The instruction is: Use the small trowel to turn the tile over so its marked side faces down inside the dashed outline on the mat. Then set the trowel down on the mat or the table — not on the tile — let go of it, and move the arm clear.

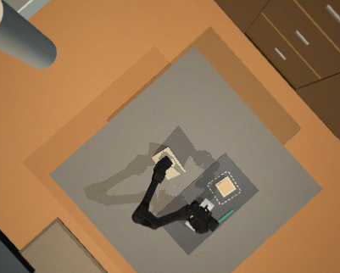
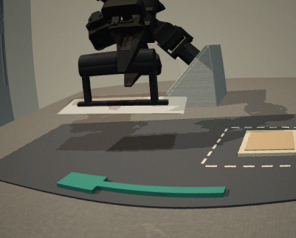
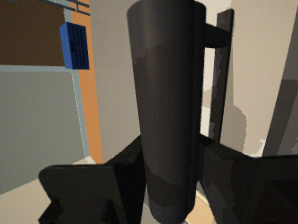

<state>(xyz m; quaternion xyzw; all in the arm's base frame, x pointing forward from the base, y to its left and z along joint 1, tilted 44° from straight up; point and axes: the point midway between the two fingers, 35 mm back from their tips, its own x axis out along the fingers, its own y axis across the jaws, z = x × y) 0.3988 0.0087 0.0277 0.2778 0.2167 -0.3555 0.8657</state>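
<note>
Right now my gripper tip is 2 cm past the dark mat, 4 cm to the right of it and 13 cm above it. From my gripper tip the other things lie so: trowel (12 cm ahead, 3 cm to the left, 11 cm below); tile (4 cm behind, 21 cm to the left, 11 cm below).
</note>
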